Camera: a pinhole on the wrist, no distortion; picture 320 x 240 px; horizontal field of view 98.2 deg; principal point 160.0 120.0 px. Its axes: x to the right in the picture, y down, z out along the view. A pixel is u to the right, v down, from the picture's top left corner.
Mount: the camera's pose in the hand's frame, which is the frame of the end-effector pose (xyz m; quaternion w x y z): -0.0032 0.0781 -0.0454 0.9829 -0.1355 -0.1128 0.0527
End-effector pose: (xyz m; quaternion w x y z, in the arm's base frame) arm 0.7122 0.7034 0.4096 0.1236 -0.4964 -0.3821 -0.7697
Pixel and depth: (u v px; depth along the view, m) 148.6 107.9 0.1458
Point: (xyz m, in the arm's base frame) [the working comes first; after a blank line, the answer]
In the camera's frame: -0.0120 -0.0127 0.1458

0.8548 0.6912 0.4352
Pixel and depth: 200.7 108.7 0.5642
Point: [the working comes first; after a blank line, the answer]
In the camera's frame: 0.1657 -0.0460 0.5642

1.1684 0.9506 0.6405
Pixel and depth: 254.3 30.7 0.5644
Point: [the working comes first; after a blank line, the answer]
In the camera's frame: 0.3840 -0.3637 0.5644

0.9896 1.2763 0.7429
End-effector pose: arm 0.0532 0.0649 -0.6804 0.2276 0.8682 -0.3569 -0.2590
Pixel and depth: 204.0 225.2 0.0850
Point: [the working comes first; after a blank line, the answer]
In the camera's frame: 0.0270 0.0645 0.0850

-0.0442 -0.0443 -0.6008
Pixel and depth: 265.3 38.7 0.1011
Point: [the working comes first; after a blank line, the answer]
In the camera's frame: 0.0768 -0.0593 0.1011

0.0059 -0.0272 -0.7244
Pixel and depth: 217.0 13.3 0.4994
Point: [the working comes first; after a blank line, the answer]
In the camera's frame: 0.2054 -0.3845 0.4994

-0.1645 -0.0468 -1.2259
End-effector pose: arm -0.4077 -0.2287 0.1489 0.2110 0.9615 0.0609 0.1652
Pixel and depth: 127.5 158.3 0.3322
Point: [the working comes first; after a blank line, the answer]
In the camera's frame: -0.0779 0.0918 0.3322

-0.4729 -0.5628 0.0111
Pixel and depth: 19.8 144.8 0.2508
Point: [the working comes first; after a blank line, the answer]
In the camera's frame: -0.2537 0.0449 0.2508

-0.6499 -0.4713 0.0154
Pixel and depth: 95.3 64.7 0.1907
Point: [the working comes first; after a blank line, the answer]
In the camera's frame: -0.0890 -0.0761 0.1907

-0.4799 -0.3431 0.0125
